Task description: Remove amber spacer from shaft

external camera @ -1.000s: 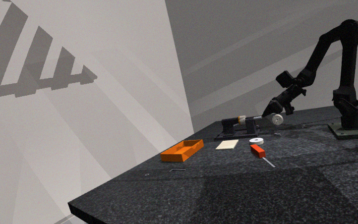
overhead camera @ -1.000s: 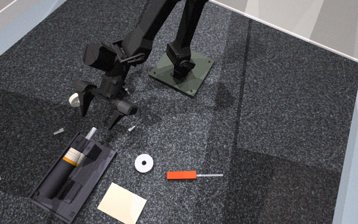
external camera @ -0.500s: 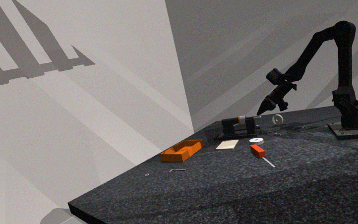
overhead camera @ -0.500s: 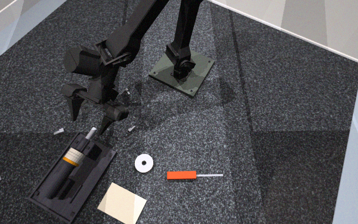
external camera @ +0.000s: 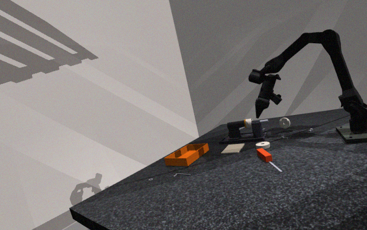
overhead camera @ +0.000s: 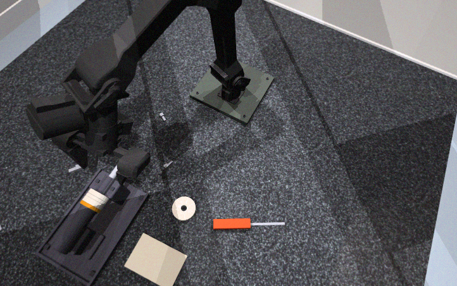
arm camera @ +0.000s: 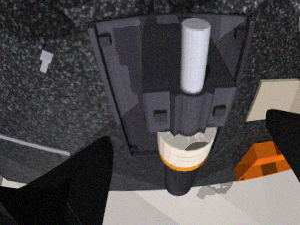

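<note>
Now: gripper tip 40 mm short of the grey shaft, 10 mm to the right of it and 30 mm above it. Also, from my gripper tip: cream card 80 mm ahead, 190 mm to the left, 110 mm below; pale disc 100 mm behind, 140 mm to the right, 80 mm below; amber spacer 70 mm ahead, 10 mm to the left, 30 mm below.
</note>
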